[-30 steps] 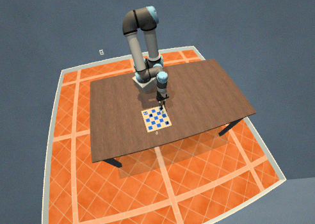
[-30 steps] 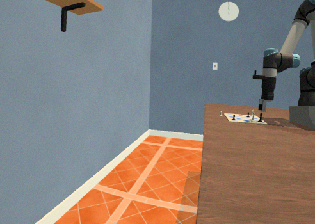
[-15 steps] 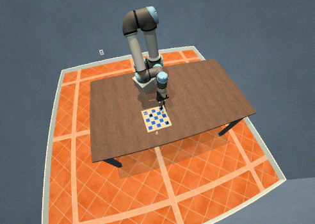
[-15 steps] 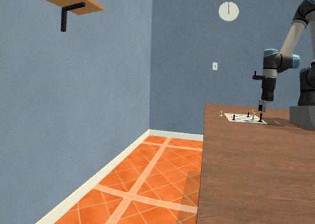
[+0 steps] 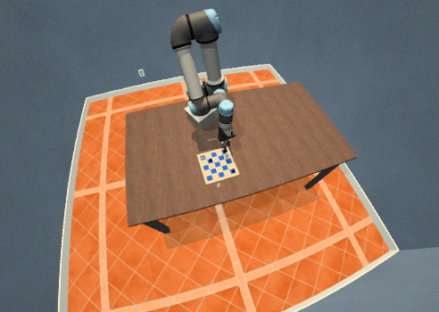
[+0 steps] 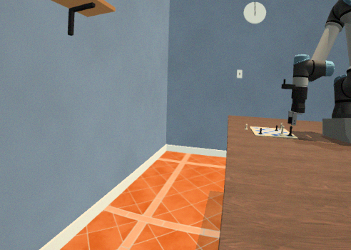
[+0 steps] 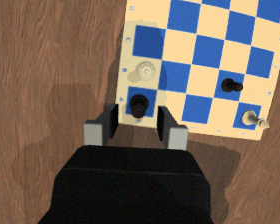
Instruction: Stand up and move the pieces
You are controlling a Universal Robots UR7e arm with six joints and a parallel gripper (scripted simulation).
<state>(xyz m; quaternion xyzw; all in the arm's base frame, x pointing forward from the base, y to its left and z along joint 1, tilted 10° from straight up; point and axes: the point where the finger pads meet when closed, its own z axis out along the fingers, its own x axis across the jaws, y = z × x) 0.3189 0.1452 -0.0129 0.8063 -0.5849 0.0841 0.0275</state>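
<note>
Now: the tall black piece 5 cm below my hand. Also, from my hand: cream chessboard: 9 cm ahead, 8 cm below, 6 cm to the right; then small white piece: 24 cm ahead, 7 cm below, 6 cm to the right.
</note>
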